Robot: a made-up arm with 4 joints.
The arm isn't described. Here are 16 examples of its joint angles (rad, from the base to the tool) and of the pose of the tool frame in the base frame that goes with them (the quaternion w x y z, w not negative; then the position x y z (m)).
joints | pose
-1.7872 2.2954 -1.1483 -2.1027 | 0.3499 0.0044 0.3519 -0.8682 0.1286 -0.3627 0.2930
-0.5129 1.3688 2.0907 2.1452 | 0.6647 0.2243 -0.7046 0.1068 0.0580 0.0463 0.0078
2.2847 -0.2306 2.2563 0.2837 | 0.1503 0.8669 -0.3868 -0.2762 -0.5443 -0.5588 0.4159
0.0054 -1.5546 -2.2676 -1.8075 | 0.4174 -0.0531 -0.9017 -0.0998 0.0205 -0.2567 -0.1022
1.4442 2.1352 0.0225 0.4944 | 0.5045 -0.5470 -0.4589 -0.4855 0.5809 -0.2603 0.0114
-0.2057 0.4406 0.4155 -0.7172 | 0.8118 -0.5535 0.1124 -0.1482 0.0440 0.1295 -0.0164
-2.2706 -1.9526 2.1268 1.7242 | 0.1445 0.5896 0.0745 0.7912 -0.2120 -0.8181 0.0712
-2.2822 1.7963 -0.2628 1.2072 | 0.2764 -0.1117 0.9169 0.2654 -0.1321 0.0610 0.5297
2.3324 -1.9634 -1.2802 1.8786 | 0.1316 0.2520 -0.2430 -0.9274 0.2591 -0.6936 0.4020
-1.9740 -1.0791 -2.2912 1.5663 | 0.1275 -0.9580 -0.2056 -0.1536 -0.0307 -0.8609 0.1071
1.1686 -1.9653 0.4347 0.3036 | 0.4321 0.8184 -0.0948 0.3669 -0.2326 -0.8614 0.3869
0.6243 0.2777 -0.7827 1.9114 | 0.7063 0.5876 0.1283 0.3734 -0.3023 -0.3276 0.4625
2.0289 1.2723 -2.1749 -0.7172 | 0.3397 -0.9290 -0.0869 0.1187 -0.2329 -0.4164 -0.1585
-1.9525 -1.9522 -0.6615 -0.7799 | 0.7047 0.3477 0.4746 -0.3964 0.3115 -0.4948 0.4520
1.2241 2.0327 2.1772 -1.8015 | 0.1875 -0.1486 -0.0068 0.9709 0.1386 -0.4689 0.5081
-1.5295 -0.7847 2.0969 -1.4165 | 0.1927 0.3837 -0.8858 0.1760 -0.0641 -0.2947 -0.2433
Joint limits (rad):
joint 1: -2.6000..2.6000
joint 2: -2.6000..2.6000
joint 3: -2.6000..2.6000
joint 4: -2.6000..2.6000
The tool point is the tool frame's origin. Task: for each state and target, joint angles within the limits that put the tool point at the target. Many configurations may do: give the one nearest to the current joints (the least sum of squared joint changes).
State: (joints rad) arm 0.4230 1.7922 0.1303 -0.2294
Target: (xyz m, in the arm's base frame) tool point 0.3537 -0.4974 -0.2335
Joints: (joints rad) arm 0.6579 2.0521 0.2700 -0.5091
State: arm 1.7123 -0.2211 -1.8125 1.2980
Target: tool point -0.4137 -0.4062 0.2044
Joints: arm 1.6912 0.2775 -1.6795 1.9582
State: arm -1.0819 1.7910 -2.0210 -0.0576
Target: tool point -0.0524 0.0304 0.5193
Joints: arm -0.9309 2.1187 -2.0216 -0.0998
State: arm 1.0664 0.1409 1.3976 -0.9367
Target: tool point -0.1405 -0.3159 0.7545
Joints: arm 1.6991 0.0008 1.8802 -0.5667
